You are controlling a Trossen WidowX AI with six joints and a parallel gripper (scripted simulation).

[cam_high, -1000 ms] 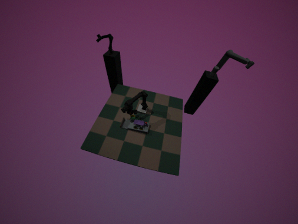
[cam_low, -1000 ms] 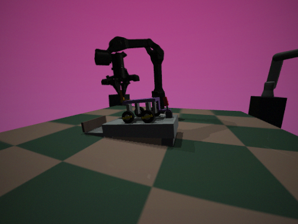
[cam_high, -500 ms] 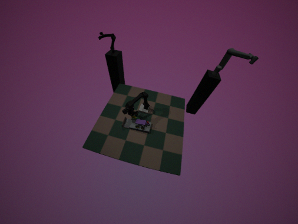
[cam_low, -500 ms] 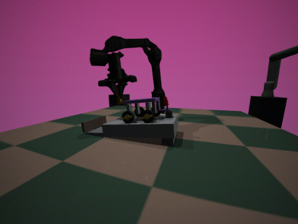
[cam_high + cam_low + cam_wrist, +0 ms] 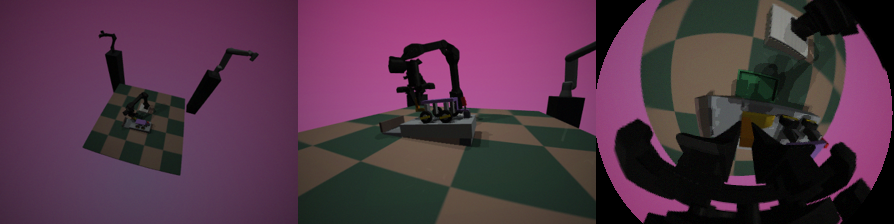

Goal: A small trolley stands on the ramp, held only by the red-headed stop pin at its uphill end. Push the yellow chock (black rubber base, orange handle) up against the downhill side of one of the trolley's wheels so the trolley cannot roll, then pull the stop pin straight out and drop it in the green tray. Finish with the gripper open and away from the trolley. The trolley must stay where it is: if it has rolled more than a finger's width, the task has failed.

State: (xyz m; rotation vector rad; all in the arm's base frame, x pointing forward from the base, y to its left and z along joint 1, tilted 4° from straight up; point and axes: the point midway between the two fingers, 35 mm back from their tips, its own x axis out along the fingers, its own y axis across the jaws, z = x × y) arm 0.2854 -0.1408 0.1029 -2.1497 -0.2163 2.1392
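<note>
Right now the red-headed stop pin is 24 cm to the left of my gripper tip, 3 cm ahead of it and 1 cm above it. The rest, counted from my gripper tip: green tray (12 cm below, 6 cm behind, 4 cm to the left); low brown wall (11 cm to the right, 8 cm below, 6 cm ahead); trolley (15 cm to the left, 5 cm ahead).
</note>
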